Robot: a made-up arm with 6 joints.
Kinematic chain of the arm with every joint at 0, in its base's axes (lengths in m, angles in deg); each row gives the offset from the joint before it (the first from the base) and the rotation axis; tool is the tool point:
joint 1: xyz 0 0 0.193 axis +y
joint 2: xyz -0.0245 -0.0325 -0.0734 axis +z
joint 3: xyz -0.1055 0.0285 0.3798 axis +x
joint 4: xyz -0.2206 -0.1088 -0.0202 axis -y
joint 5: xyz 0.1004 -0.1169 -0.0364 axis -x
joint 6: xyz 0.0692 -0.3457 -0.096 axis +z
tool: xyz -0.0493 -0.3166 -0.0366
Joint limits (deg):
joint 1: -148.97..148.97
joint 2: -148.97..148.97
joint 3: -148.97..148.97
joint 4: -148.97..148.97
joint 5: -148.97..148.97
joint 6: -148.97..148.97
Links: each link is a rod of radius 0.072 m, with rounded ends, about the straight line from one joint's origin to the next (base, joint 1, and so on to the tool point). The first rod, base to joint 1, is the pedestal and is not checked.
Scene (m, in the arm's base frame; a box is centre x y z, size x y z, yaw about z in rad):
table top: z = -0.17
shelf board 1: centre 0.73 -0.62 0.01 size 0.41 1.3 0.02 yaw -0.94
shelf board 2: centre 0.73 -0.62 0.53 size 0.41 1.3 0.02 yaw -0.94
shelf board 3: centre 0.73 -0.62 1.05 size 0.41 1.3 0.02 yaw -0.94
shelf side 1: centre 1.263 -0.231 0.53 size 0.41 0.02 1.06 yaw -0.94
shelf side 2: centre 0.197 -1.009 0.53 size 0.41 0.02 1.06 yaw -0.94
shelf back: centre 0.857 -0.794 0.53 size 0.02 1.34 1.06 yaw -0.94
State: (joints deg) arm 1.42 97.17 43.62 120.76 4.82 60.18
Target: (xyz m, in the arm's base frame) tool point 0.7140 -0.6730 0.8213
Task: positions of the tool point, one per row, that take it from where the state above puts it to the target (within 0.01 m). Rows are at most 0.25 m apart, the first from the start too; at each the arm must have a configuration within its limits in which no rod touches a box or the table.
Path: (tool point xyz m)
1: 0.7711 -0.2556 0.2464
2: 0.6762 -0.1389 0.2319
3: 0.6729 -0.2091 0.4437
4: 0.6029 -0.2812 0.6459
5: 0.4728 -0.3429 0.8213
6: 0.5445 -0.4660 0.8782
7: 0.6230 -0.5810 0.8815
8: 0.7139 -0.6730 0.8214

